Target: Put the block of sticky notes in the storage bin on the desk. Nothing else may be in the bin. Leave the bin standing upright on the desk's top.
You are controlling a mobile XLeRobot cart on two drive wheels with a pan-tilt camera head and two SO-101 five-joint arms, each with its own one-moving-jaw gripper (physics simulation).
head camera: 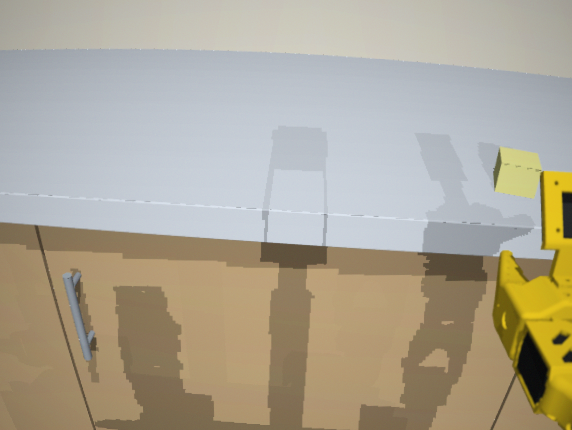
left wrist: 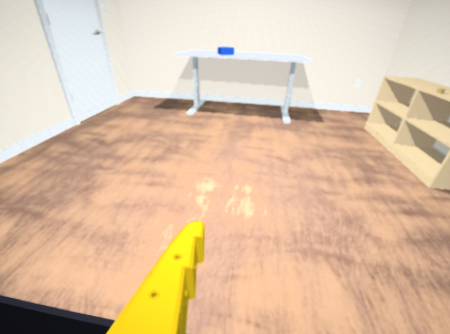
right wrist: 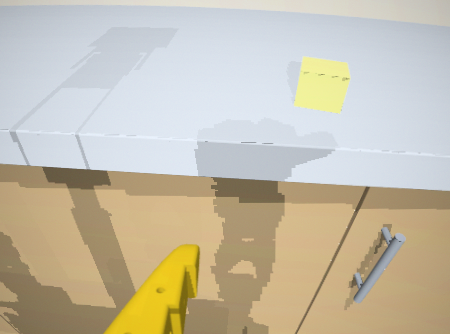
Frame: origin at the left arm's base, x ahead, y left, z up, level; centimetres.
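Seen in the pictures: left hand, tool point: (left wrist: 204, 236); right hand, tool point: (head camera: 508, 256) (right wrist: 198, 264).
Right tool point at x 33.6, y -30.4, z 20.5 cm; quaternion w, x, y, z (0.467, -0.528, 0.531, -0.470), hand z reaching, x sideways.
A point is followed by its place in that frame.
The block of sticky notes, a pale yellow cube (head camera: 517, 176) {x 55.7, y -39.8, z 15.8 cm} (right wrist: 321, 92) {x 55.6, y -40.1, z 15.3 cm}, sits on the light grey top of a wooden cabinet, at the right in the head view and upper right in the right wrist view. My right gripper (head camera: 507, 280) (right wrist: 192, 252) is open and empty, in front of the cabinet and apart from the block. The storage bin, small and blue (left wrist: 226, 50) {x -290.9, y -38.9, z -1.0 cm}, stands on the far white desk (left wrist: 270, 56) {x -299.3, y 11.1, z -5.5 cm} in the left wrist view; its inside is too small to see. My left gripper (left wrist: 198, 231) is open and empty, over the floor, far from the desk.
The cabinet top (head camera: 150, 100) {x 80.2, y 6.9, z 13.5 cm} (right wrist: 225, 55) {x 71.2, y -30.7, z 13.5 cm} has a front edge above wooden doors. A grey bar handle (head camera: 77, 317) {x 49.9, y 10.0, z -2.8 cm} is at the left in the head view; another handle (right wrist: 379, 267) {x 47.9, y -49.3, z -1.9 cm} is lower right in the right wrist view. A wooden shelf unit (left wrist: 407, 122) {x -225.7, y 138.3, z -47.2 cm} and a white door (left wrist: 75, 55) {x -255.8, y -201.3, z -8.0 cm} flank the room.
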